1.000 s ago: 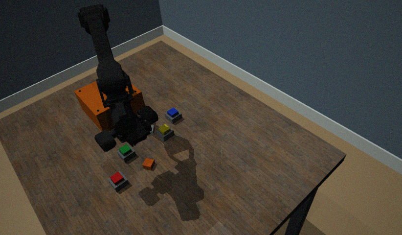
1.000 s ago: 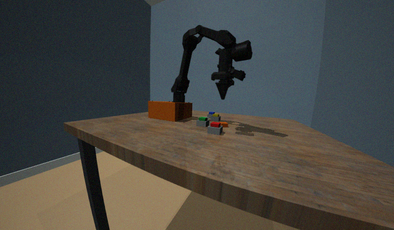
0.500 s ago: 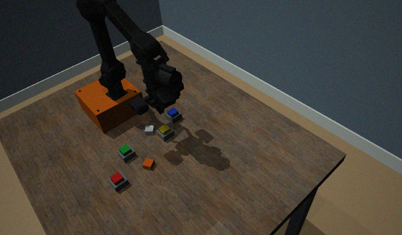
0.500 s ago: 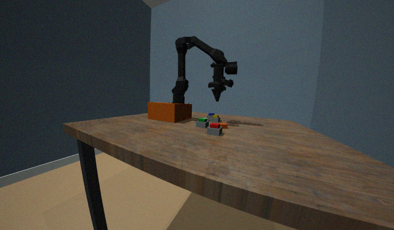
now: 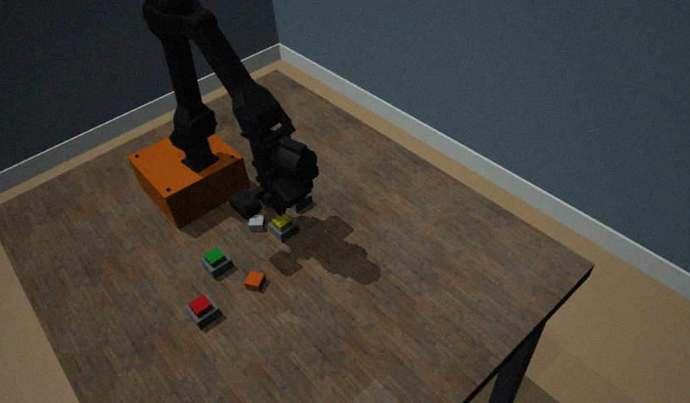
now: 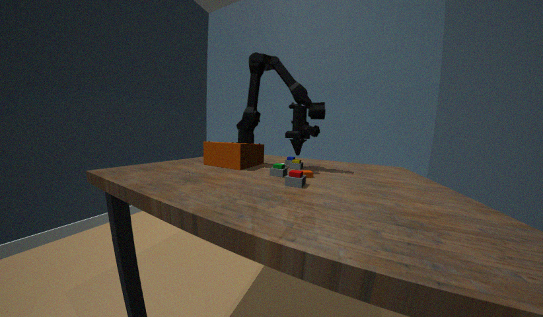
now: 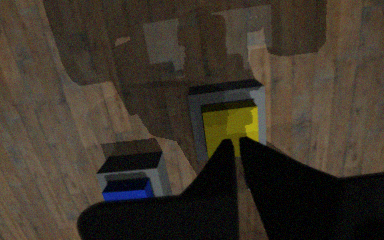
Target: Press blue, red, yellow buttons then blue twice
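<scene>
My gripper tip is 30 mm above the yellow button. Also, from my gripper tip: orange block 140 mm to the right, 50 mm below, 50 mm ahead; blue button 80 mm to the left, 40 mm behind, 30 mm below; green button 160 mm to the right, 40 mm behind, 30 mm below.
</scene>
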